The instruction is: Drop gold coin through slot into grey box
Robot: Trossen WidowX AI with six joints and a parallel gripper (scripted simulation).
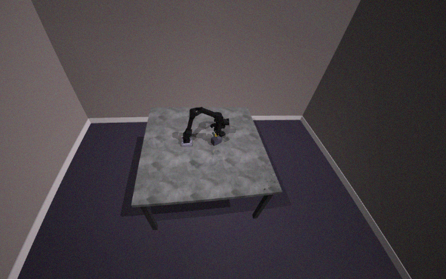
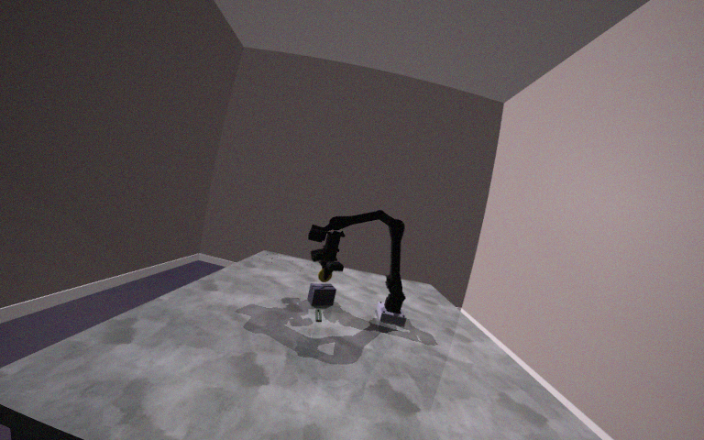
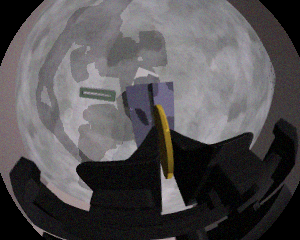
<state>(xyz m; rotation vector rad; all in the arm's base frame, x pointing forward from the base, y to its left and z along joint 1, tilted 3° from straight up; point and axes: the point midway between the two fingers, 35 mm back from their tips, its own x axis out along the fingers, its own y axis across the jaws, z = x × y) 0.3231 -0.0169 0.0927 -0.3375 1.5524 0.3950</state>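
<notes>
Right now the gold coin is 2 cm above my gripper tip.
</notes>
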